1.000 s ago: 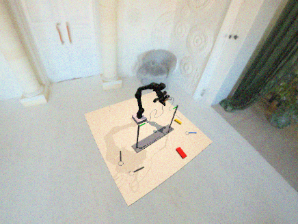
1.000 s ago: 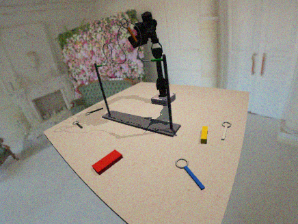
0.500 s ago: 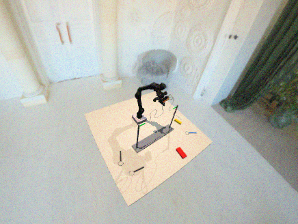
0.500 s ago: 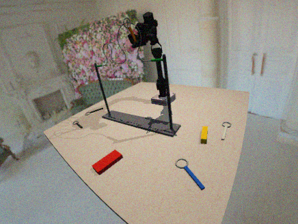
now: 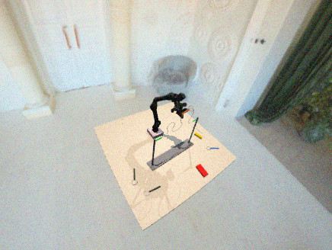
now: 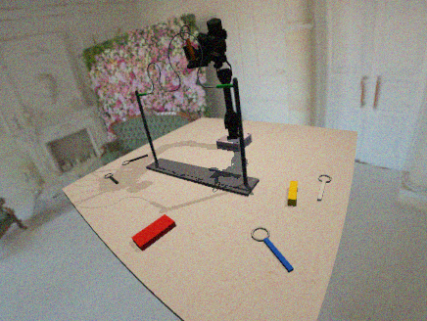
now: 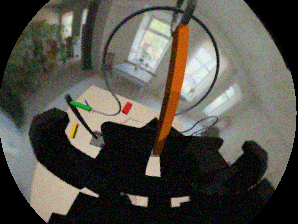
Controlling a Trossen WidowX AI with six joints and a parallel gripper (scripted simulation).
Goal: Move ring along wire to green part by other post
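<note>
Right now my gripper tip is 10 mm short of the orange-handled ring, 30 mm to the right of it and 90 mm below it. From my gripper tip the other things lie so: red block: 390 mm ahead, 20 mm to the left, 460 mm below; then yellow block: 50 mm ahead, 400 mm to the left, 460 mm below; then blue-handled ring: 290 mm ahead, 370 mm to the left, 470 mm below.
</note>
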